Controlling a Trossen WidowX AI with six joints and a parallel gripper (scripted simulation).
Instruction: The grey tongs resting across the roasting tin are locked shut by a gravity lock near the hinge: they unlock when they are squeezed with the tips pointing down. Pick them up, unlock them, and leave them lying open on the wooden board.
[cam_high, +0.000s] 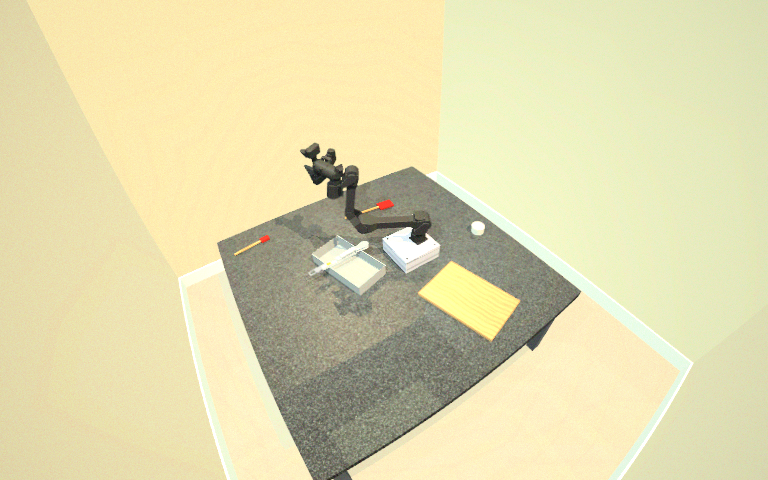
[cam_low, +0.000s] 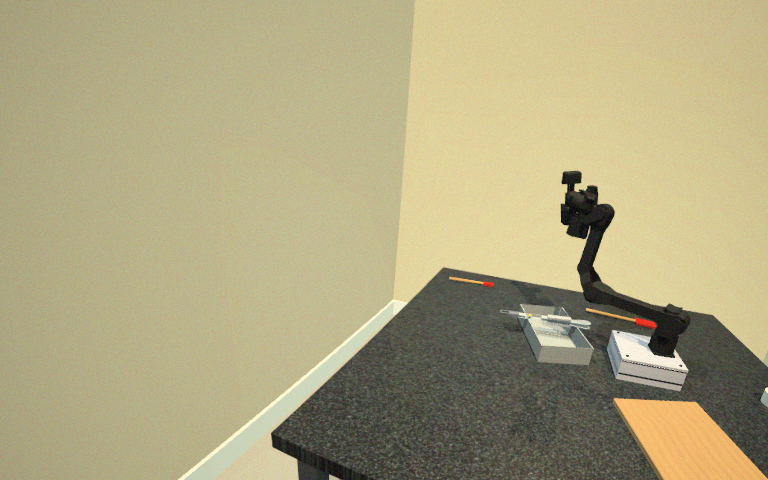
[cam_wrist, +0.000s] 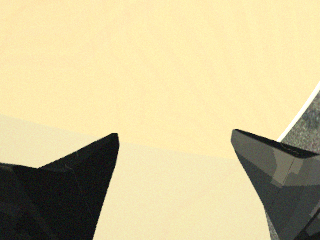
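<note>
The small yellow lock piece is 400 mm below my gripper tip, 230 mm to the left of it and 70 mm ahead of it. Round my gripper tip: wooden board: 720 mm to the left, 450 mm below, 310 mm behind; grey roasting tin: 430 mm below, 250 mm to the left, 10 mm behind.
</note>
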